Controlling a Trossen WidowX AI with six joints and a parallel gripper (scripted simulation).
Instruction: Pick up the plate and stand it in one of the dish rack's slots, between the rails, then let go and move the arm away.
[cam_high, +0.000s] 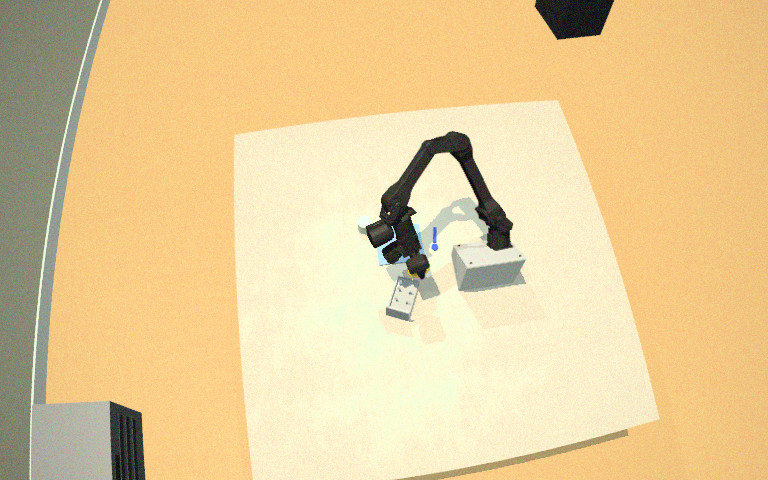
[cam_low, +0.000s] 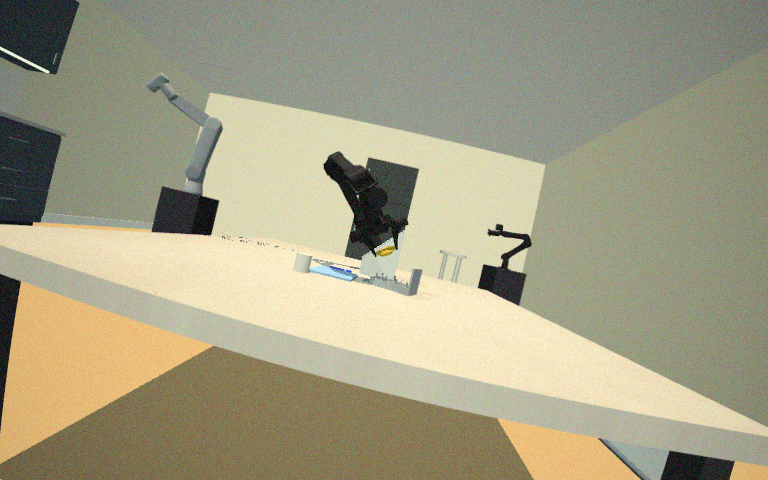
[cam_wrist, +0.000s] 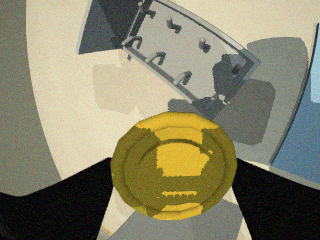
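Right now the grey dish rack is 60 mm ahead of my gripper tip, 40 mm to the left of it and 80 mm below it. Round my gripper tip: white cup 110 mm ahead, 240 mm to the right, 70 mm below; blue spoon 100 mm behind, 130 mm to the right, 100 mm below; yellow plate 10 mm above.
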